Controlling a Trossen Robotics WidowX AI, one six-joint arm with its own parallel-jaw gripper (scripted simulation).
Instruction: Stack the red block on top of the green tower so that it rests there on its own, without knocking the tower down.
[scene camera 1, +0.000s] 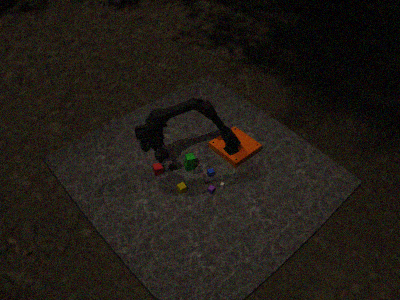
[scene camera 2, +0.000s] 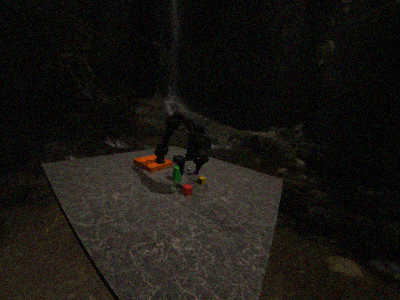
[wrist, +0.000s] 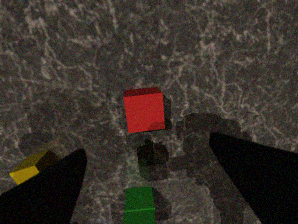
Scene:
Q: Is the gripper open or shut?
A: Open.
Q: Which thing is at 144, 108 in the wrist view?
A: A red block.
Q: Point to the gripper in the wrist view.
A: At 149, 146

